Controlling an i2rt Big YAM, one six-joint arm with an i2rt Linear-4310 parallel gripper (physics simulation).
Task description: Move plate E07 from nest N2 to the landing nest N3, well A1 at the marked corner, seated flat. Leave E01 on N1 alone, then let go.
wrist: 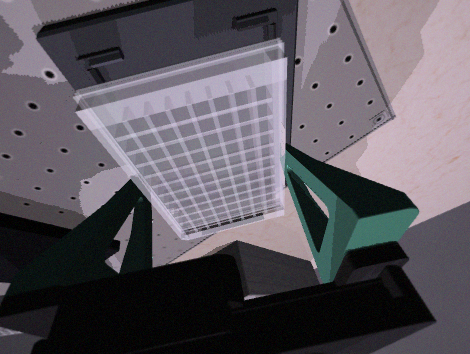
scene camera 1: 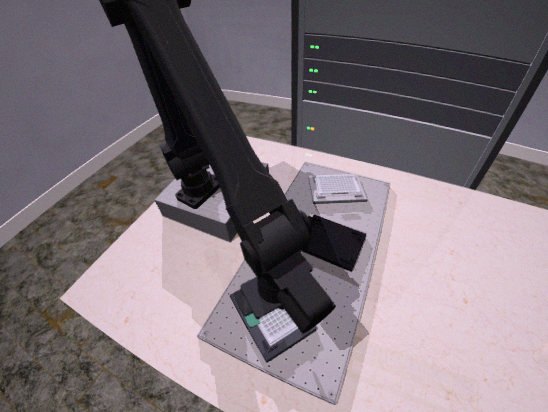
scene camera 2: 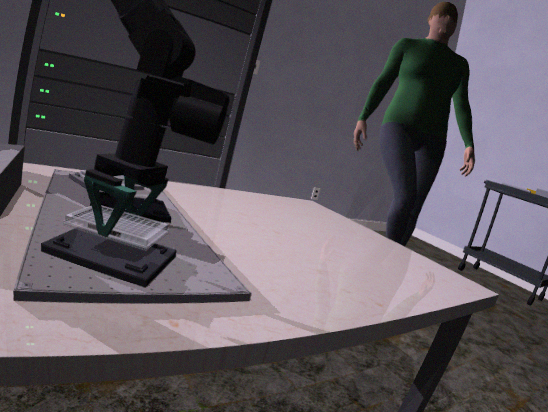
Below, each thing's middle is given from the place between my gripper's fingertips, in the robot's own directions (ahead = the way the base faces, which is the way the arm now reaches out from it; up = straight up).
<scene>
The black nest (scene camera 1: 340,245) lies 240 mm to the left of my hand, 30 mm below it and 10 mm ahead of it.
</scene>
